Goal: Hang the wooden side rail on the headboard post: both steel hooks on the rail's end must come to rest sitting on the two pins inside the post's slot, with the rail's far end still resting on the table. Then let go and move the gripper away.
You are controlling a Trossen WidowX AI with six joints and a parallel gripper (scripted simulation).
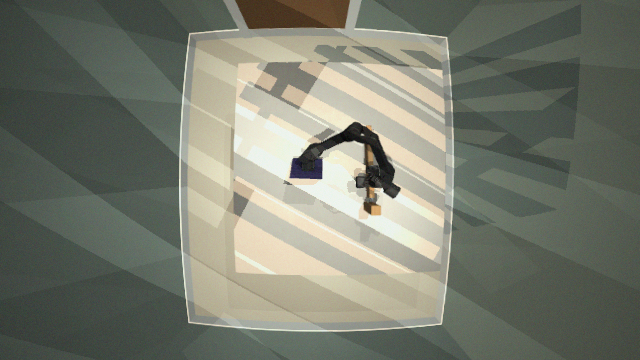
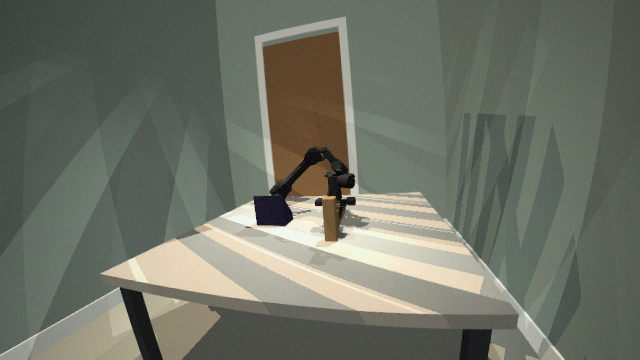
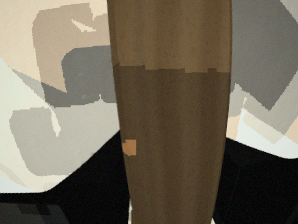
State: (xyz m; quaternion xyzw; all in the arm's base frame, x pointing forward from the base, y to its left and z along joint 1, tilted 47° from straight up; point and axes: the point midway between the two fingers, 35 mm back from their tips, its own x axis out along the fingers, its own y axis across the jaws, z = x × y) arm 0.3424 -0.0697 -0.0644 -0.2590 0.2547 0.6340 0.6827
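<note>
My gripper tip is now 140 mm to the left of the headboard post and 40 mm below it.
</note>
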